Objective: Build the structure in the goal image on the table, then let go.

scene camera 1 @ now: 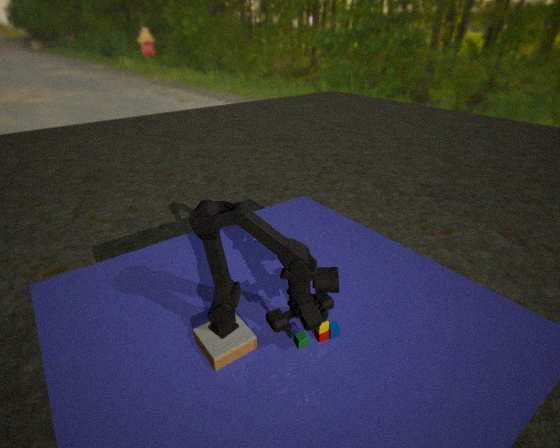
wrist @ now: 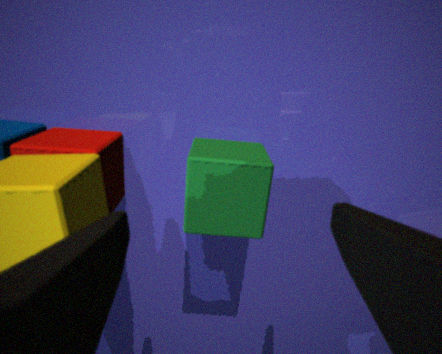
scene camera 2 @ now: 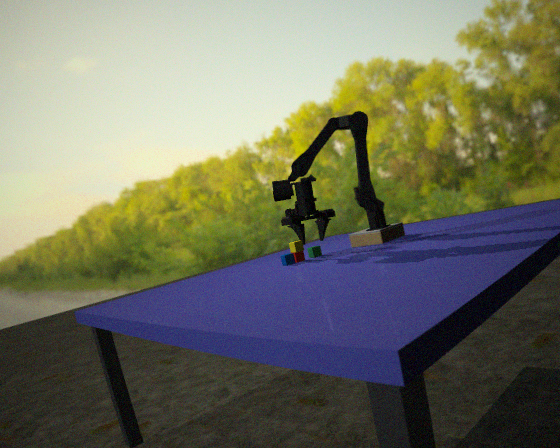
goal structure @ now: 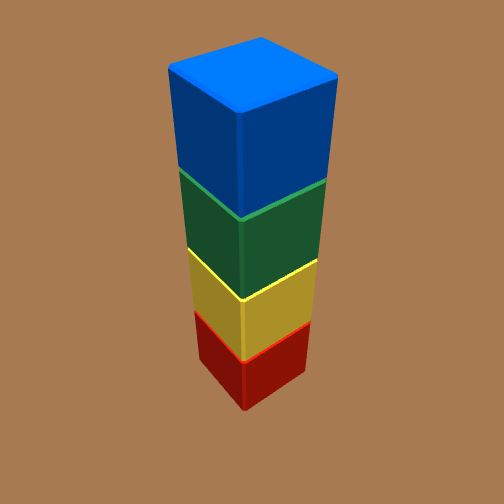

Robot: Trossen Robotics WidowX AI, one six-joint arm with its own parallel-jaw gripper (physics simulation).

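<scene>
A green cube (scene camera 1: 301, 340) (scene camera 2: 314, 251) (wrist: 228, 200) stands alone on the table. A yellow cube (scene camera 1: 324, 327) (scene camera 2: 296, 246) (wrist: 30, 215) sits on top of a red cube (scene camera 1: 324, 337) (scene camera 2: 299, 257) (wrist: 70, 140). A blue cube (scene camera 1: 335, 330) (scene camera 2: 287, 259) (wrist: 17, 132) lies on the table beside the red one, on the side away from the green cube. My gripper (scene camera 1: 303, 331) (scene camera 2: 312, 241) (wrist: 231, 219) points down, open and empty, above the green cube. In the wrist view its left finger overlaps the lower edge of the yellow cube; whether they touch is unclear.
The arm's base stands on a wooden block (scene camera 1: 235, 347) (scene camera 2: 370, 237), on the green cube's side of the group. The blue table top (scene camera 1: 400, 380) (scene camera 2: 250, 310) carries the arm and the cubes. The arm's shadows fall across it.
</scene>
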